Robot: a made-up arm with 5 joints. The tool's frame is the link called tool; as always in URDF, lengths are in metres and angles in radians. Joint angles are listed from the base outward.
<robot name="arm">
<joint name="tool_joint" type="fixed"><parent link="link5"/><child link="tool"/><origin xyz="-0.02 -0.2 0" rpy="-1.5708 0 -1.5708"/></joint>
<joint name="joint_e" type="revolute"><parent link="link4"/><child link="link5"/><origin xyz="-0.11 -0.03 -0.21" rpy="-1.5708 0 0"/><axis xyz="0 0 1"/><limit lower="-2.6" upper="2.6"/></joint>
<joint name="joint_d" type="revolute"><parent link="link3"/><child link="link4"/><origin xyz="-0.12 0.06 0" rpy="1.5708 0 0"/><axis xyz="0 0 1"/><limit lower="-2.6" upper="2.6"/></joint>
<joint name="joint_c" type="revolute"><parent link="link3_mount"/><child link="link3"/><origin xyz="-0.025 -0.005 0.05" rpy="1.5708 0 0"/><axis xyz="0 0 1"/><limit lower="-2.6" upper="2.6"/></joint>
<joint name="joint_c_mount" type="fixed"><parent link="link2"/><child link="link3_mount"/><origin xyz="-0.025 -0.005 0.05" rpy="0 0 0"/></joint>
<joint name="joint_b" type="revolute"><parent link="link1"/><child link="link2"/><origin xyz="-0.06 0.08 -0.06" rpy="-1.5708 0 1.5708"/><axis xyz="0 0 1"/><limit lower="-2.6" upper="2.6"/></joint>
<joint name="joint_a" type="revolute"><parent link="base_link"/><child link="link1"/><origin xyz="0 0 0.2" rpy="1.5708 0 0"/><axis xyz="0 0 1"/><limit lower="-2.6" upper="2.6"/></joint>
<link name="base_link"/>
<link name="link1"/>
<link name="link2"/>
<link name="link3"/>
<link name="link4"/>
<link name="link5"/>
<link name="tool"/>
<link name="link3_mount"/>
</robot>
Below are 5 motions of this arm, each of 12 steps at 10 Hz.
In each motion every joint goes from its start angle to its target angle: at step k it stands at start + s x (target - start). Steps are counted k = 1, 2, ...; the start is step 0. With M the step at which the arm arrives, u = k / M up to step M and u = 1 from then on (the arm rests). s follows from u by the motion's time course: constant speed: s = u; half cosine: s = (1 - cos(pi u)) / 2; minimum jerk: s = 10 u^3 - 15 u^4 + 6 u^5.
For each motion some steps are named. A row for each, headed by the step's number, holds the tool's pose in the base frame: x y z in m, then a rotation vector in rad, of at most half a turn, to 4 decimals.
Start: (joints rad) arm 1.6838 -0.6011 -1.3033 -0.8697 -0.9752
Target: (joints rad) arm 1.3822 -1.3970 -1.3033 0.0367 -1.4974
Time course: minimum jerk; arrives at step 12
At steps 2, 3, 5, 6, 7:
2: 0.0679 -0.1244 -0.3262 -0.8581 0.3344 0.0315
3: 0.0590 -0.1118 -0.3424 -0.8336 0.3872 0.1169
5: 0.0053 -0.0676 -0.3926 -0.7638 0.5922 0.4296
6: -0.0446 -0.0450 -0.4146 -0.7348 0.7304 0.6329
7: -0.1035 -0.0300 -0.4266 -0.7178 0.8718 0.8410

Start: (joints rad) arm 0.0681 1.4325 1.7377 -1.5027 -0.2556
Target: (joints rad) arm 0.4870 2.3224 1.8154 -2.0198 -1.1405
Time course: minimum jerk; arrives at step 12
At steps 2, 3, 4, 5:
2: -0.0107 -0.0658 0.4617 -1.8260 -2.1964 -0.4061
3: -0.0253 -0.0602 0.4800 -1.8309 -2.2298 -0.4640
4: -0.0514 -0.0493 0.5058 -1.8276 -2.2867 -0.5530
5: -0.0896 -0.0320 0.5334 -1.8038 -2.3674 -0.6617

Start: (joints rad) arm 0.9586 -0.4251 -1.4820 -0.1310 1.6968
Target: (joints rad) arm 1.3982 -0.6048 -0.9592 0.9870 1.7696
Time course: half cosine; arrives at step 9
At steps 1, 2, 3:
1: -0.3663 -0.0061 0.1824 0.3803 -1.2058 0.2560
2: -0.3652 -0.0167 0.1575 0.4471 -1.2717 0.1700
3: -0.3603 -0.0326 0.1174 0.5638 -1.3633 0.0427

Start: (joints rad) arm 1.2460 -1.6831 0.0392 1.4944 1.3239
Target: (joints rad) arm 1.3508 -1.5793 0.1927 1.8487 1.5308
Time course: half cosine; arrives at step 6
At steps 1, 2, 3, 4, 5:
1: -0.1196 0.2143 -0.1395 -3.0762 -0.0574 0.1364
2: -0.1082 0.2245 -0.1474 -3.0358 -0.1165 0.1615
3: -0.0924 0.2393 -0.1570 -2.9822 -0.2002 0.1890
4: -0.0765 0.2547 -0.1649 -2.9309 -0.2871 0.2091
5: -0.0647 0.2664 -0.1697 -2.8950 -0.3526 0.2192

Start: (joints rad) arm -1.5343 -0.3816 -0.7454 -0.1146 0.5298
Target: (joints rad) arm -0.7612 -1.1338 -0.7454 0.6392 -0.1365
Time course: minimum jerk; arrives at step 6
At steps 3, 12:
3: -0.1417 0.1934 0.5166 0.9692 1.6162 -0.5025
12: -0.1938 0.2570 0.5323 1.8260 1.4665 -0.3501

